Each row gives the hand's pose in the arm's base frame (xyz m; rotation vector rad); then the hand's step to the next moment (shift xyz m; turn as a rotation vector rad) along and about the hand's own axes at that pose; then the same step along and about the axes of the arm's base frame.
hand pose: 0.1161 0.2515 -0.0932 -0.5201 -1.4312 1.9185
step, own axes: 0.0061 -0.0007 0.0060 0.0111 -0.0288 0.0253
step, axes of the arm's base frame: -0.0080 0.0005 0.0030 -0.0165 -0.0043 0.0361
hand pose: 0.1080 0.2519 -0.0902 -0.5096 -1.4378 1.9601
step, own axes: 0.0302 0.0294 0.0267 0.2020 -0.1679 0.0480
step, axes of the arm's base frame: -0.0467 -0.0031 -0.0172 -0.1302 0.1393 0.1869
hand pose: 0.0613 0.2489 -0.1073 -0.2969 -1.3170 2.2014
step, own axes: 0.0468 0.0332 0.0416 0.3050 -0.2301 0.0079
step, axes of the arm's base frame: -0.0687 -0.0168 -0.0039 -0.1755 0.2496 0.2301
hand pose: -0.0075 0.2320 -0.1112 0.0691 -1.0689 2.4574
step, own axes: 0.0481 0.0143 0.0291 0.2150 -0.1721 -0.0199
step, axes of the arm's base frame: -0.0530 -0.0103 0.0212 -0.1161 0.1998 0.1512
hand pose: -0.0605 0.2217 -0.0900 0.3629 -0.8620 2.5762
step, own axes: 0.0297 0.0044 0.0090 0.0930 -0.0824 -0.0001
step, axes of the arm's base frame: -0.0273 -0.0003 0.0155 -0.0457 0.0869 0.0761
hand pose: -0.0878 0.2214 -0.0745 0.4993 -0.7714 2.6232
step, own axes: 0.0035 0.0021 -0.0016 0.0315 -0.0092 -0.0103
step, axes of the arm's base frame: -0.0043 0.0001 -0.0007 -0.0259 0.0206 0.0094
